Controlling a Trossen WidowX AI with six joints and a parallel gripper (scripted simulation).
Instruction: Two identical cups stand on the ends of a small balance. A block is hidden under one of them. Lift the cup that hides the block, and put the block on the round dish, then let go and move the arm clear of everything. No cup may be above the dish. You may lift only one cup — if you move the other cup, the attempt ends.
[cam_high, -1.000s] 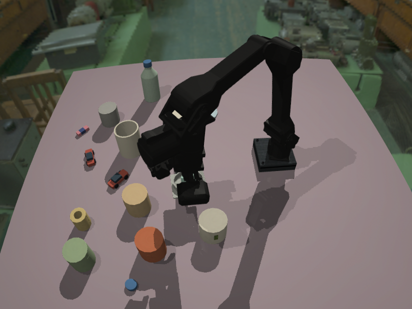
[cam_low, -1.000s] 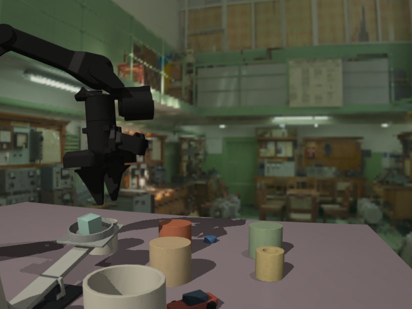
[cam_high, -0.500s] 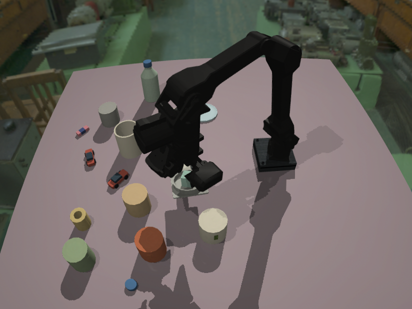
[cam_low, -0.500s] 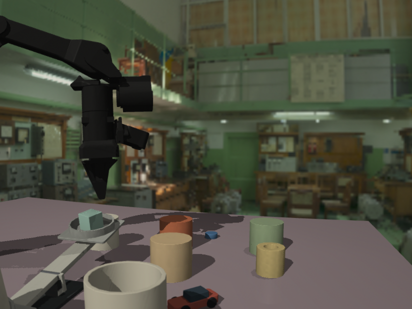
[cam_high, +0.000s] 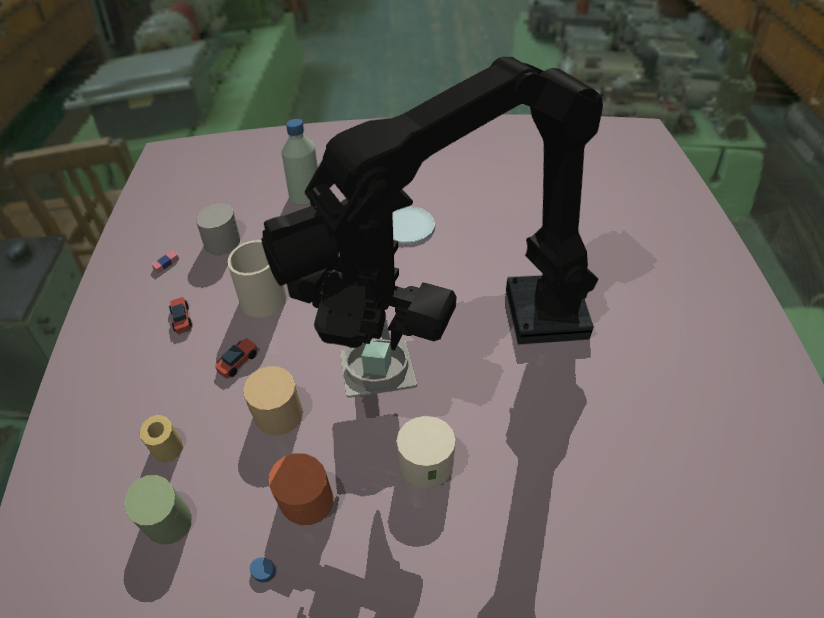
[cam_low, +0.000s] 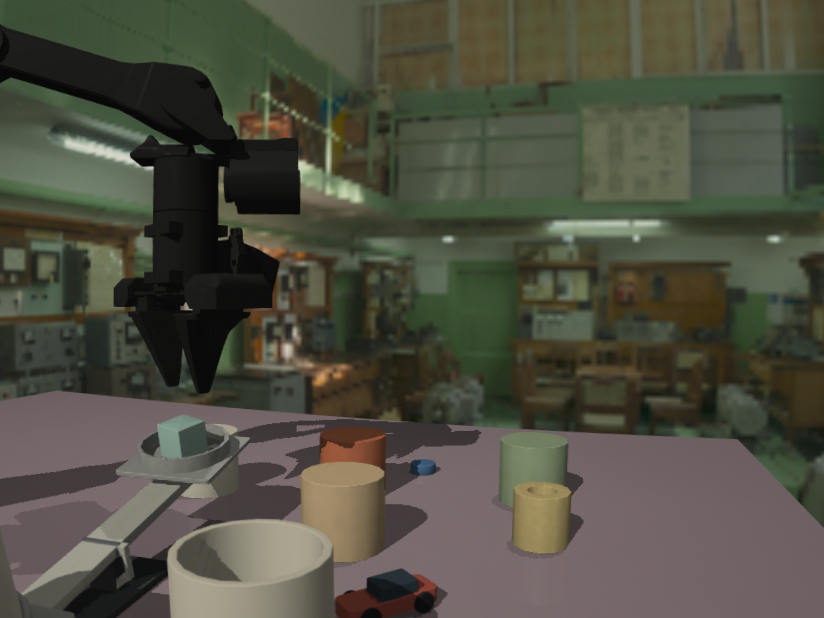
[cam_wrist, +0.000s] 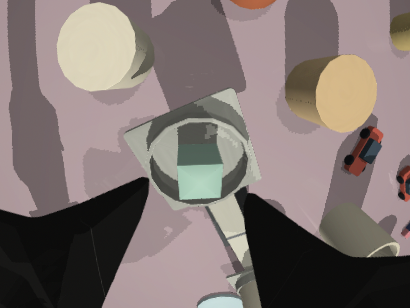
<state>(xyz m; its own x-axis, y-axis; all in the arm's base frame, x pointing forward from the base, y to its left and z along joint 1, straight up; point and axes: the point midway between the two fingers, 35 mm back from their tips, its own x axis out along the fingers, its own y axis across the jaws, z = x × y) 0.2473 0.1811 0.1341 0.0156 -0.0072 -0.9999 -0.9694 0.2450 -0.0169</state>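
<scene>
Now: the pale green block 1 cm to the right of my gripper tip and 4 cm below it. From my gripper tip the other things lie so: tan cylinder (15 cm ahead, 5 cm to the left, 9 cm below); orange cylinder (7 cm ahead, 19 cm to the left, 9 cm below); cream cup (9 cm ahead, 27 cm to the right, 7 cm below).
</scene>
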